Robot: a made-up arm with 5 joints.
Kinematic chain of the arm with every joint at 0, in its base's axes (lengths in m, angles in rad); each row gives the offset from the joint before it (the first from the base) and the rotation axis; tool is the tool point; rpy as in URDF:
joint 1: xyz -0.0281 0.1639 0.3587 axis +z
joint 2: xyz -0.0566 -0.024 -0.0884 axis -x
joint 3: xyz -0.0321 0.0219 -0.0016 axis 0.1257 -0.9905 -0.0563
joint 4: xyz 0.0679 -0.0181 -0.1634 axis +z
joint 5: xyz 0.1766 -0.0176 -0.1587 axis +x
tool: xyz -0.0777 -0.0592 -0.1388 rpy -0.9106 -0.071 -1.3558
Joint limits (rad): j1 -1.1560..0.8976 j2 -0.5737..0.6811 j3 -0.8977..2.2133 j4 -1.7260..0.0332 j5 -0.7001..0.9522
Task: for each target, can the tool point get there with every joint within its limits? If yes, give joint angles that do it. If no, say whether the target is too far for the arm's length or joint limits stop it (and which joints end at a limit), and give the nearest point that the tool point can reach.
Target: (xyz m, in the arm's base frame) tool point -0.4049 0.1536 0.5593
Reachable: no: joint limits stop it (at a limit: joint 1, joint 3, joint 4, joint 5) | nearest point -0.2467 -0.0986 0.5209 | short by 0.300 m
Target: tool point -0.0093 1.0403 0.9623
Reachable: no: too far | nearest point -0.0215 0.4721 0.5755 | short by 0.687 m
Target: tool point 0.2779 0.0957 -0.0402
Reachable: yes | joints 0.6786 0.4414 0.6712 -1.5236 0.0258
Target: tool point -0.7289 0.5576 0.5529
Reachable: no: too far | nearest point -0.4620 0.4076 0.2323 | short by 0.443 m
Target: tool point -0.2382 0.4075 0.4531
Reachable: no: joint limits stop it (at a limit: joint 1, joint 2, joint 3, joint 4, joint 5) | nearest point -0.1200 0.4575 0.5640 | short by 0.170 m
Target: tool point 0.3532 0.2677 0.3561
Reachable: yes | joints 0.5529 -0.0446 1.7273 -1.2877 0.1707
